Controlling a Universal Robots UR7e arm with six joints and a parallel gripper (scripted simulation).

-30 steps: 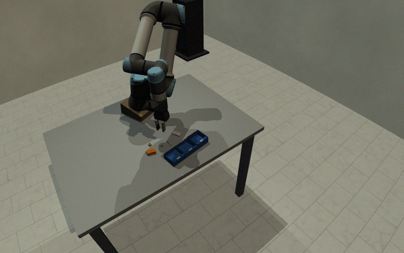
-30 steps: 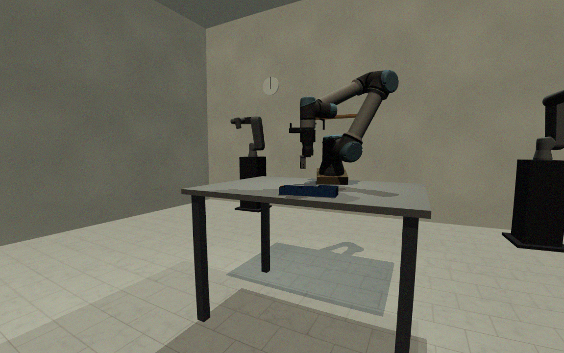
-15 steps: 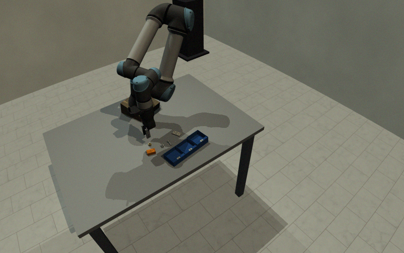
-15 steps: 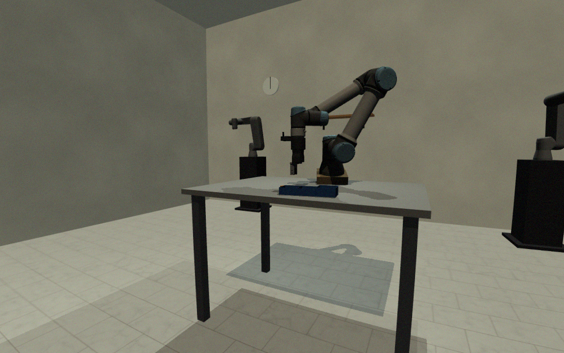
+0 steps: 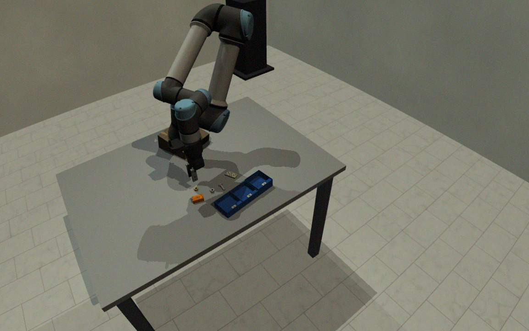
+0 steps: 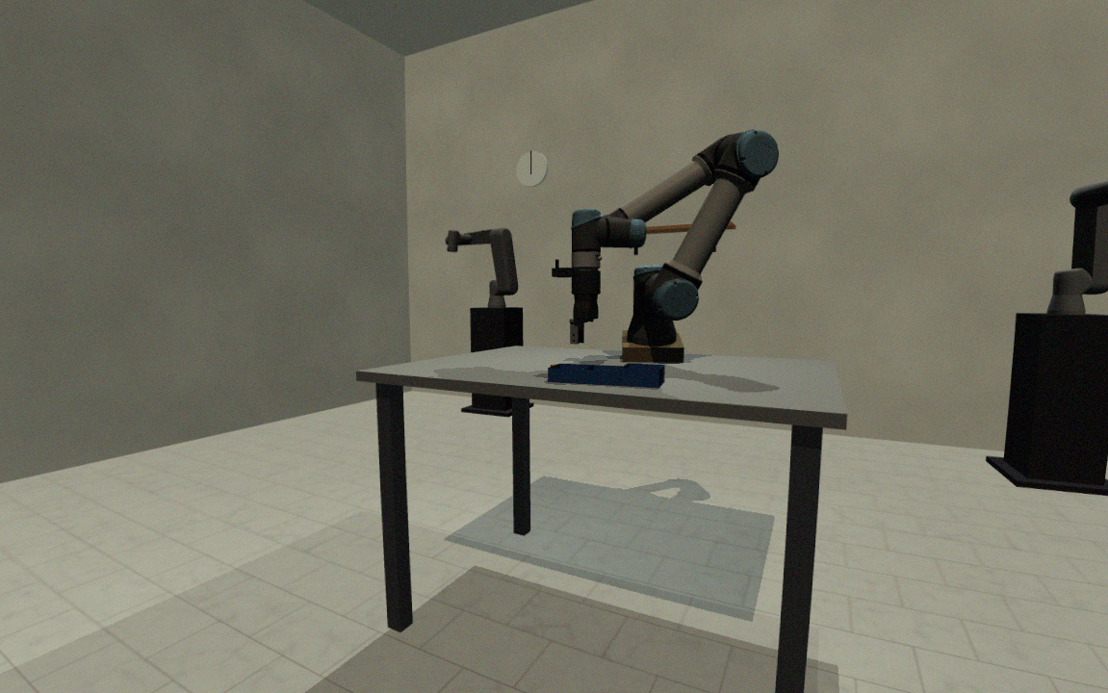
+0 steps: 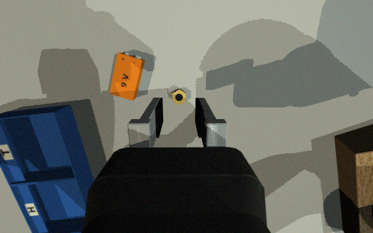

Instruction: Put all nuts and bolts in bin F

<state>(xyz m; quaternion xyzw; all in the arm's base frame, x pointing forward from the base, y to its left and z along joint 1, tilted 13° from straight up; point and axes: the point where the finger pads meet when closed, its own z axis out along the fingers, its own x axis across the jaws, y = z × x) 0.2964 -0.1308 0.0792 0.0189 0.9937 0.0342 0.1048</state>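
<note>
The brass nut is 8 cm below my hand. Also, from my hand: grey bolt (10 cm to the left, 8 cm below, 6 cm ahead); then orange 9 V battery (8 cm below, 6 cm ahead, 3 cm to the right); then grey nut (8 cm below, 5 cm to the left, 5 cm ahead).
</note>
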